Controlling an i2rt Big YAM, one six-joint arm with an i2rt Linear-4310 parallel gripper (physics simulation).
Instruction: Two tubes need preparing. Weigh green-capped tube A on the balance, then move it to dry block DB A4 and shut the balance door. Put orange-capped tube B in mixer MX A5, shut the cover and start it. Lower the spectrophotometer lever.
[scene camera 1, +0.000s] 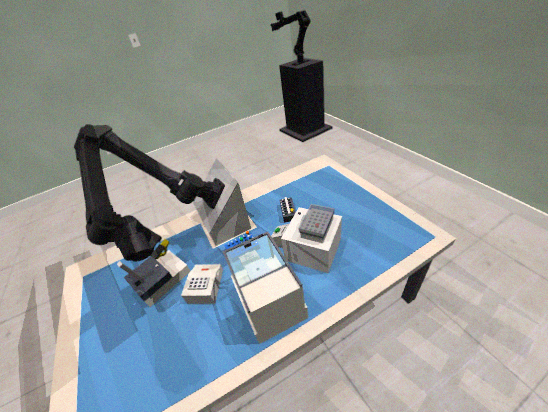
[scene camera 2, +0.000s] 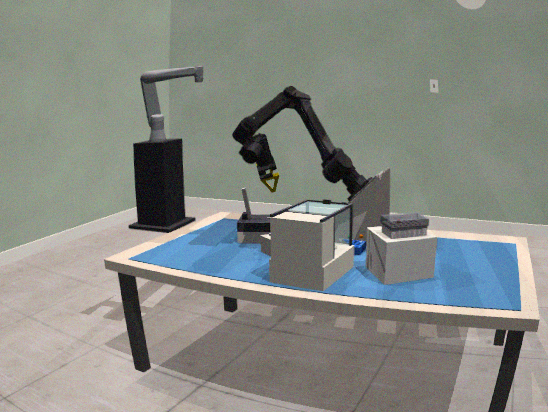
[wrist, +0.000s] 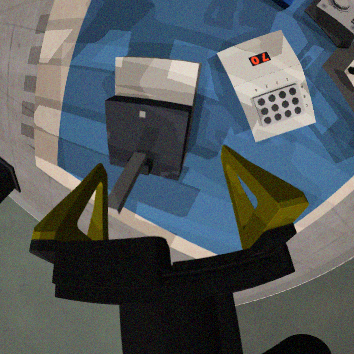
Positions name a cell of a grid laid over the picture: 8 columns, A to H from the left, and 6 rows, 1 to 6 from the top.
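There's a mixer (scene camera 2: F4), and scene camera 1 shows the mixer (scene camera 1: E4) as well. You'd also see a glass-box balance (scene camera 2: E4), and scene camera 1 shows the glass-box balance (scene camera 1: D5) too. Scene camera 1 shows a dark device with grey lever (scene camera 1: C5), scene camera 2 shows the dark device with grey lever (scene camera 2: D4), and the wrist view shows the dark device with grey lever (wrist: D3). The gripper (wrist: D3) is open and holds nothing.
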